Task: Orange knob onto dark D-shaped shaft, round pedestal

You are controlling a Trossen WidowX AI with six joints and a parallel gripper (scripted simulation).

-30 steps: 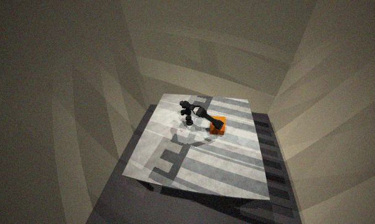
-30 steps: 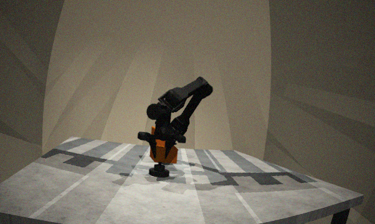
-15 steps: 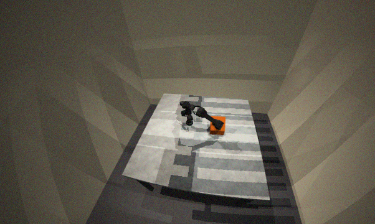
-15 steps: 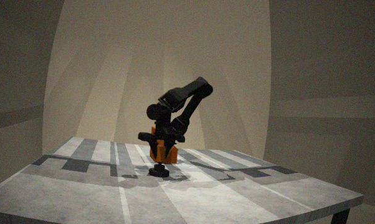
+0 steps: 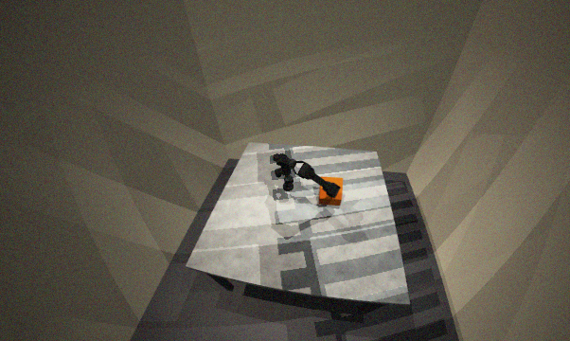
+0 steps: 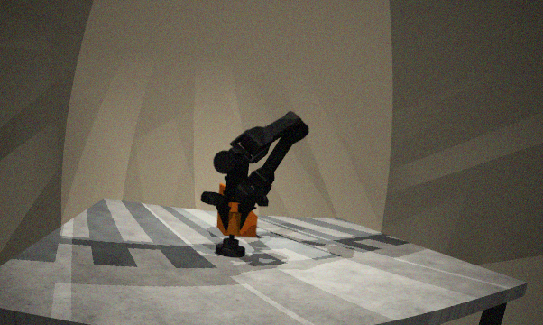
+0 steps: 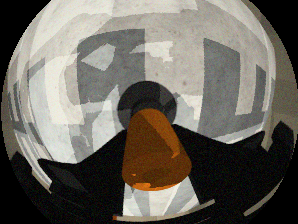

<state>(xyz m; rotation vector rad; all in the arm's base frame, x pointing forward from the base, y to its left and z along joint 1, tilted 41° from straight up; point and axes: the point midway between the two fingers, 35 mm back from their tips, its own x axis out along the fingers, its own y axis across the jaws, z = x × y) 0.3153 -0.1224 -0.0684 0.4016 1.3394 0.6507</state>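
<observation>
The orange knob lies 20 mm above my gripper tip. Round my gripper tip: dark round pedestal (40 mm below).
</observation>
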